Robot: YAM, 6 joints.
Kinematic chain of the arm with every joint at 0, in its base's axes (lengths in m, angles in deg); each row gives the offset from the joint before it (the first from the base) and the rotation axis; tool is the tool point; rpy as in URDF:
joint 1: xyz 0 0 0.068 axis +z
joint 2: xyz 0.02 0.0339 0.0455 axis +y
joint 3: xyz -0.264 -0.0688 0 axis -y
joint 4: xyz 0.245 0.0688 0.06 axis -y
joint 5: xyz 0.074 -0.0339 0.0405 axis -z
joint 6: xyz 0.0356 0 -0.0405 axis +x
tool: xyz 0 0 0 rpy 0 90 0
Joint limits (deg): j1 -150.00..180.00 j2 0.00..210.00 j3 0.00..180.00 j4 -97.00..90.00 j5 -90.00..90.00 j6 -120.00..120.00
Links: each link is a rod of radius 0.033 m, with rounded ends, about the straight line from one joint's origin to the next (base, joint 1, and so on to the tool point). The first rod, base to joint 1, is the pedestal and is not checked.
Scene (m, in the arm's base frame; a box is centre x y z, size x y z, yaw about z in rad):
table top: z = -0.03
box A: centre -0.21 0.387 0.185 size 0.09 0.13 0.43 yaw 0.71
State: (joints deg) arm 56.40 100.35 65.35 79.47 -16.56 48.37
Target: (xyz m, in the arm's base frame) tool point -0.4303 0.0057 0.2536
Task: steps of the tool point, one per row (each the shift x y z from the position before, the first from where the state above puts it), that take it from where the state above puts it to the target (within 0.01 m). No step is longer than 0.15 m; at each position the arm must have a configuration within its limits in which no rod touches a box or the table.
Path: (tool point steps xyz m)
1: -0.0846 0.0206 0.0307
2: -0.0834 -0.0027 0.0292
3: -0.0757 -0.0243 0.0275
4: -0.0622 -0.0419 0.0256
5: -0.0447 -0.0542 0.0233
6: -0.0248 -0.0605 0.0211
7: -0.0793 0.0359 -0.0505
8: -0.0765 0.0160 -0.0684
9: -0.0671 -0.0041 -0.0834
10: -0.0315 -0.0987 -0.0282
11: -0.0022 -0.1023 -0.0309

